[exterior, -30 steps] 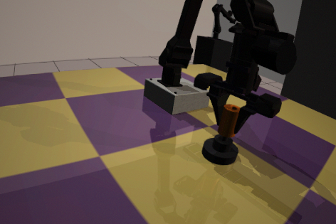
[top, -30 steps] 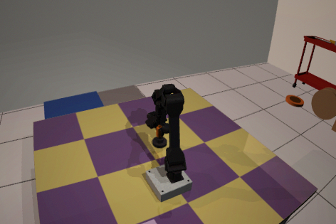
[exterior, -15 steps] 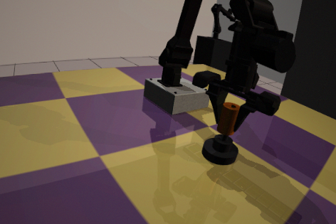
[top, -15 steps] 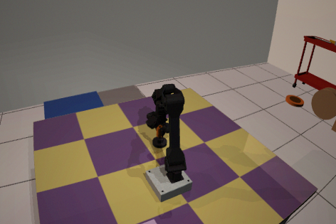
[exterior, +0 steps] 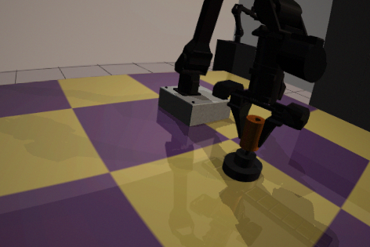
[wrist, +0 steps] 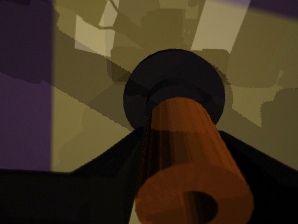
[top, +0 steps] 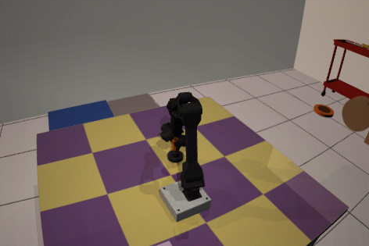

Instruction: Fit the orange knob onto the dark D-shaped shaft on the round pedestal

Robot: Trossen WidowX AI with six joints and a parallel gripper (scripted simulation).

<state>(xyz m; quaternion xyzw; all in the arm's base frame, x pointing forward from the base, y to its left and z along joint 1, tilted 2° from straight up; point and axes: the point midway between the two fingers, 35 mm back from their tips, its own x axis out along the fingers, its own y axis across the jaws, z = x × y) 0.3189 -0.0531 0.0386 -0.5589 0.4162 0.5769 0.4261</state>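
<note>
My gripper tip is 4 cm above the dark round pedestal. The rest, counted from my gripper tip: orange knob 2 cm above.
</note>
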